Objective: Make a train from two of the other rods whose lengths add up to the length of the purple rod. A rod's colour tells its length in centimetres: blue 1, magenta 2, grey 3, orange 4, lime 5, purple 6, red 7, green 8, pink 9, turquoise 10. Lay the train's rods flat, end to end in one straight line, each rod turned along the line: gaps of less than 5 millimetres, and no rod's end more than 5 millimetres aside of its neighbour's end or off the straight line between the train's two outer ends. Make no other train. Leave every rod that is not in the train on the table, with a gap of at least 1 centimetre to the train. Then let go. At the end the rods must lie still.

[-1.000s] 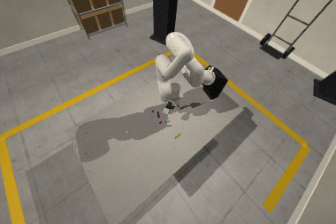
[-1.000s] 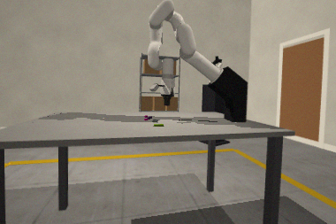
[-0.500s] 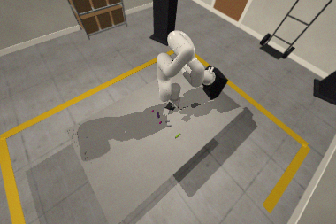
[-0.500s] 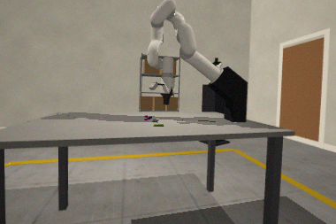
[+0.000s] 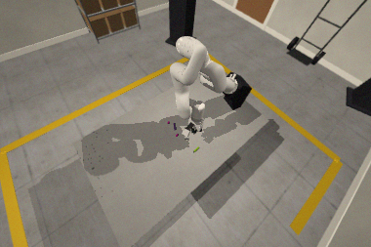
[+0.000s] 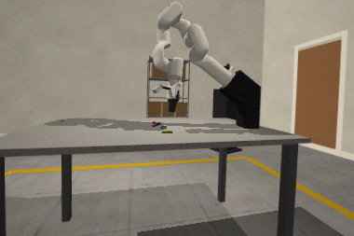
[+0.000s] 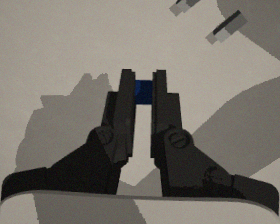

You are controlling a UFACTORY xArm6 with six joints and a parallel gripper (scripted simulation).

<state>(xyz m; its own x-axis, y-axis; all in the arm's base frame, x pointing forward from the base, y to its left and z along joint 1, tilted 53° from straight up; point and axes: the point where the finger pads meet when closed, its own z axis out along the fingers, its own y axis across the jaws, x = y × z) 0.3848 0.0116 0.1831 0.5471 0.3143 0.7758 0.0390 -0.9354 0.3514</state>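
My gripper is now 110 mm above the lime rod, 80 mm to the right of it and 70 mm short of it. Round my hand: blue rod 20 mm below; purple rod 170 mm to the right, 110 mm below.
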